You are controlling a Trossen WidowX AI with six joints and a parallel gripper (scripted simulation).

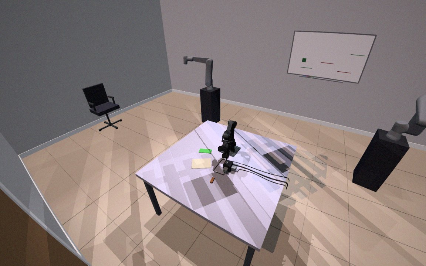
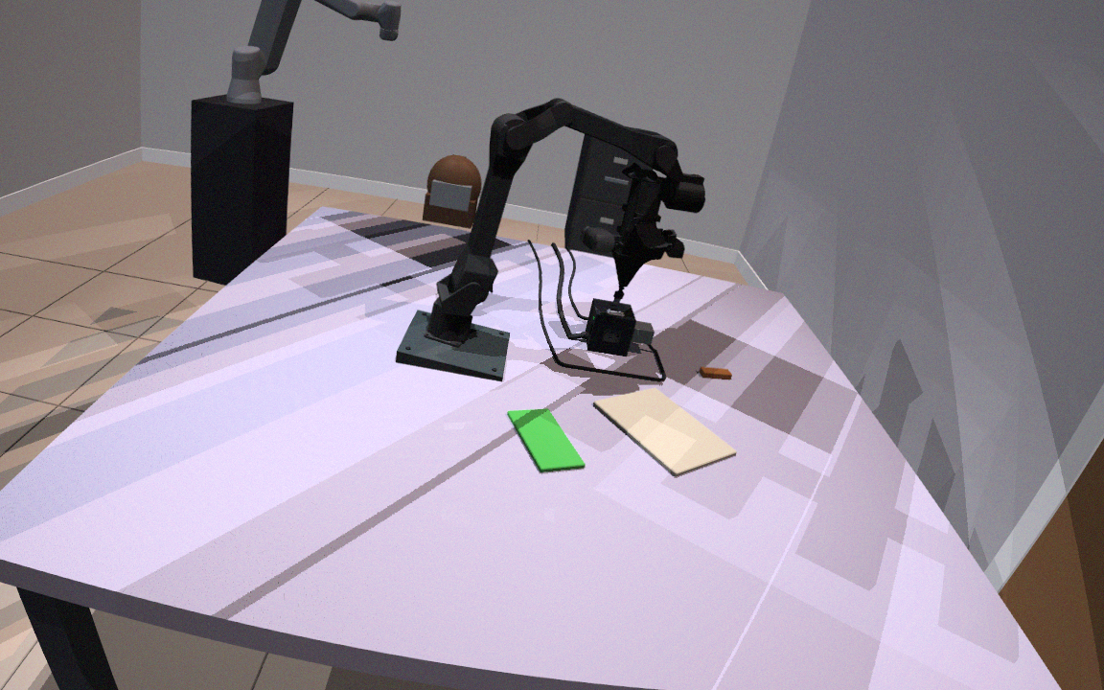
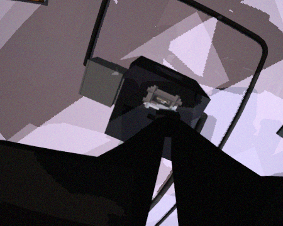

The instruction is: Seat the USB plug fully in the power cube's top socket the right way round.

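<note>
My gripper tip is now 2 cm above the USB plug. The rest, counted from my gripper tip: beige card: 24 cm to the right, 13 cm below, 11 cm ahead; then small orange block: 22 cm ahead, 13 cm below; then USB socket: 6 cm below, 1 cm to the left.
</note>
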